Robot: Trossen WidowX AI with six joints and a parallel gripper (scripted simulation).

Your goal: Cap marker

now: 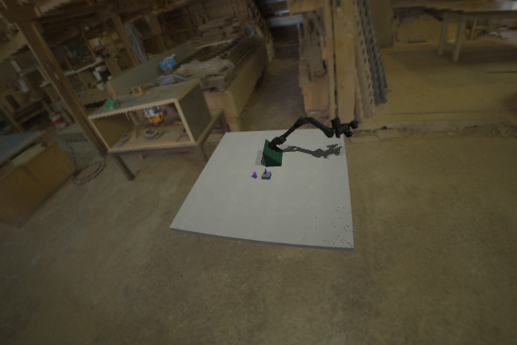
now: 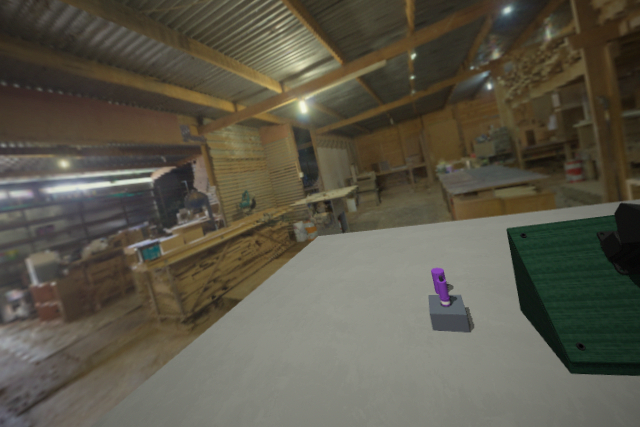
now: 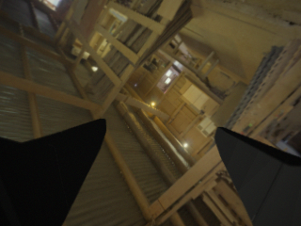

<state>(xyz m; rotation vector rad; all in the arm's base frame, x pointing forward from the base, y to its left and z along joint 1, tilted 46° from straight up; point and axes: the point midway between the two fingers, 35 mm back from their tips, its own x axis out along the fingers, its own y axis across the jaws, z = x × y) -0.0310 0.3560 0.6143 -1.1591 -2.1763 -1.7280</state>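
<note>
The purple marker cap is 340 mm ahead of my gripper tip, 810 mm to the right of it and 260 mm below it. Also, from my gripper tip: grey holder block (340 mm ahead, 710 mm to the right, 270 mm below).
</note>
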